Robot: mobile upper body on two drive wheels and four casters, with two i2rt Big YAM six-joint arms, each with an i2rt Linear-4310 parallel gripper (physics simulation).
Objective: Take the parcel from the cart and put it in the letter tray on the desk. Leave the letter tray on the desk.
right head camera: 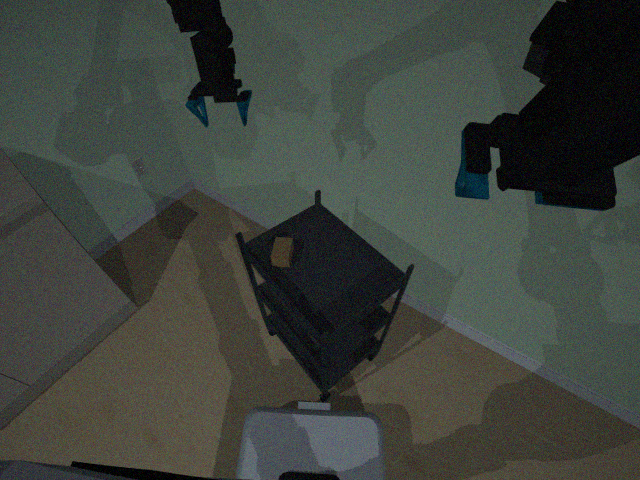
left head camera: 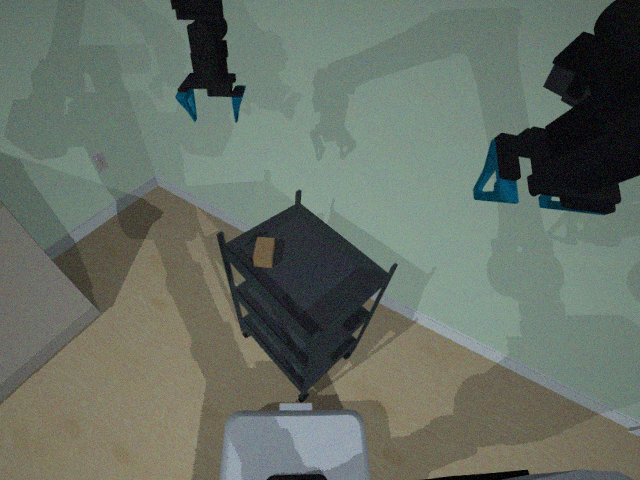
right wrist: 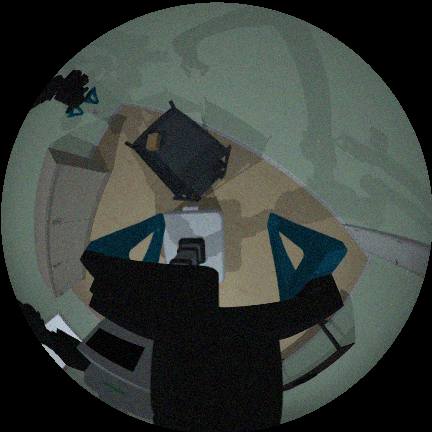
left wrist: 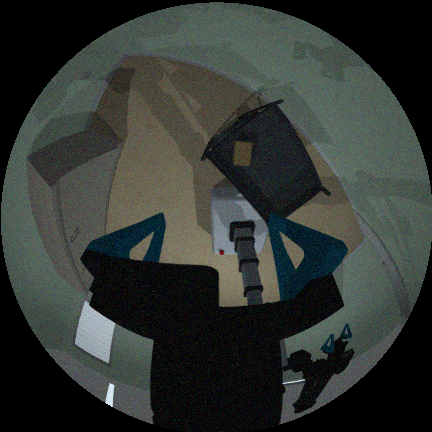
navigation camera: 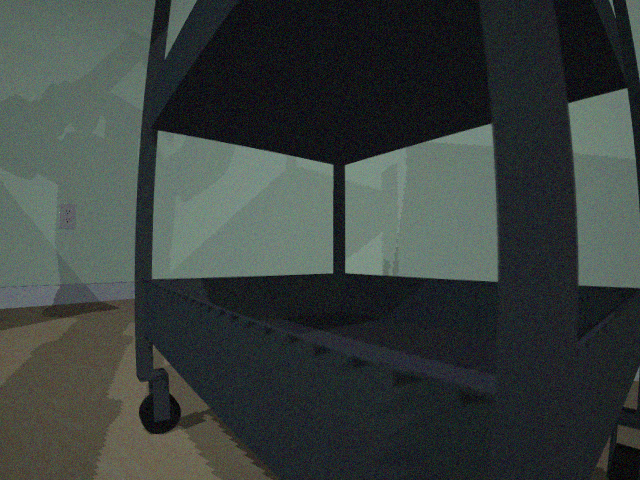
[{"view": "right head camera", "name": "left gripper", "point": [226, 125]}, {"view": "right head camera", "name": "right gripper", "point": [497, 194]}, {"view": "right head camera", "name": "dark cart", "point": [326, 308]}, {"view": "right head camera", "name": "grey-brown cabinet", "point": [65, 303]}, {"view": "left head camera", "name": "left gripper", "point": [216, 120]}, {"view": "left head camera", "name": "right gripper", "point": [508, 198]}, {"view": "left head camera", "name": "grey-brown cabinet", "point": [50, 310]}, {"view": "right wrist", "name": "right gripper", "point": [215, 218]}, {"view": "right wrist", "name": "dark cart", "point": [188, 161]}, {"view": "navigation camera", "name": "dark cart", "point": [316, 369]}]
